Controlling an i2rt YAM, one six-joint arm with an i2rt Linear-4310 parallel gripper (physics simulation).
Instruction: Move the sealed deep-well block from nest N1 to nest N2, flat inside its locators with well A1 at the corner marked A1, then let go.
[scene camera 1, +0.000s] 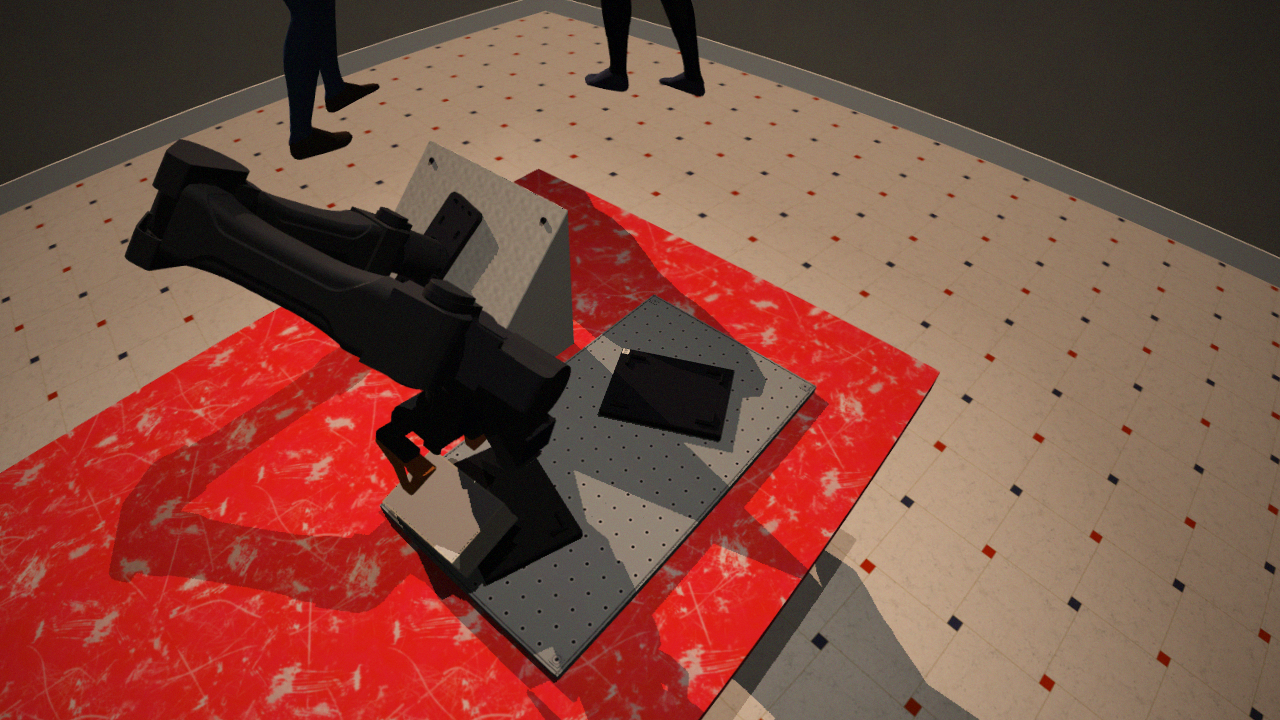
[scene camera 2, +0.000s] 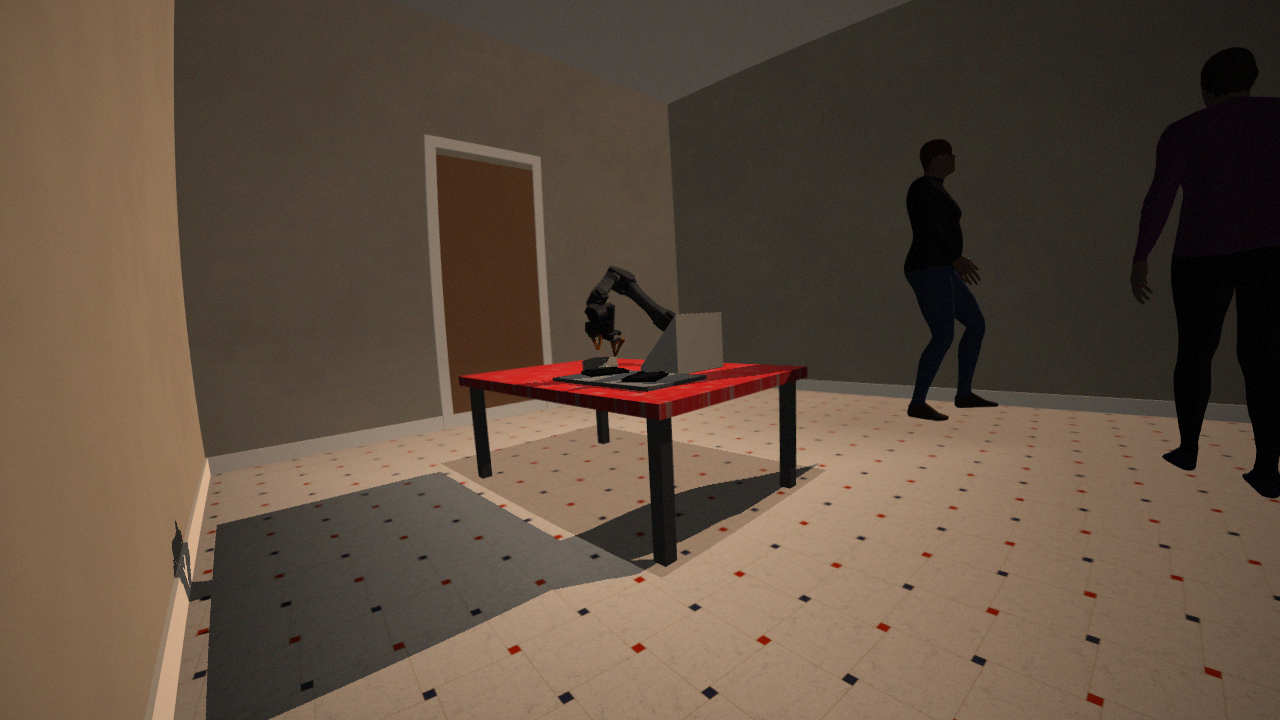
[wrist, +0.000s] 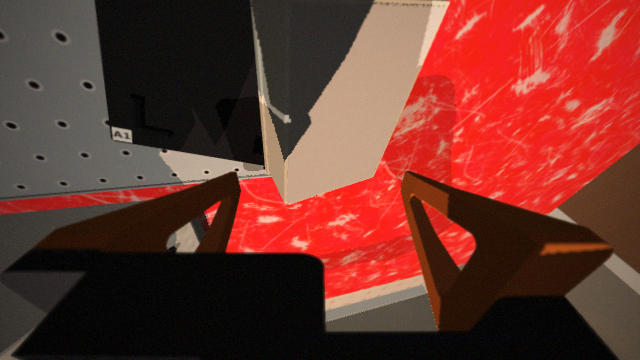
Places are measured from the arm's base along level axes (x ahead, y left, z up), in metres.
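Where they show: gripper, fingertip midpoint: (scene camera 1: 440, 468) (scene camera 2: 606, 353) (wrist: 320, 180); arm's base, origin of the base link: (scene camera 1: 432, 261) (scene camera 2: 684, 339).
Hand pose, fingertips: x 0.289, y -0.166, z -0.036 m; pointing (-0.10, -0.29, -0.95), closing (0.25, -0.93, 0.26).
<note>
Each offset is from my fingertips to the top centre of the thing. "spot": to the spot under its first point. Level surfaces: height alone.
The pale block @(0.025 m ahead, 0.014 m right, 0.009 m down) (scene camera 1: 440, 512) (scene camera 2: 601, 362) (wrist: 350, 115) is at the left end of the pegboard plate in scene camera 1. It lies off-centre over the outer side of a black nest @(0.044 m ahead, 0.047 m left, 0.059 m down) (scene camera 1: 547, 528) (wrist: 170, 55) and hangs past the plate's edge; whether it is tilted is unclear. A white A1 label @(spot: 0.020 m back, 0.114 m left, 0.065 m down) (wrist: 122, 134) marks that nest's near left corner in the wrist view. The other black nest @(0.045 m ahead, 0.318 m left, 0.059 m down) (scene camera 1: 666, 394) (scene camera 2: 645, 376) holds no block. I cannot read which is N1 or N2. My gripper (scene camera 1: 445, 467) (scene camera 2: 607, 350) (wrist: 320, 180) is open above the block's near end, nothing between its fingers.
The grey pegboard plate @(0.058 m ahead, 0.210 m left, 0.076 m down) (scene camera 1: 583, 598) (wrist: 42, 60) lies on the red table @(0.090 m down) (scene camera 1: 295, 662) (scene camera 2: 528, 374) (wrist: 500, 125). The pale wedge-shaped arm mount (scene camera 1: 544, 286) (scene camera 2: 698, 340) stands behind the plate. Two people stand on the floor away from the table.
</note>
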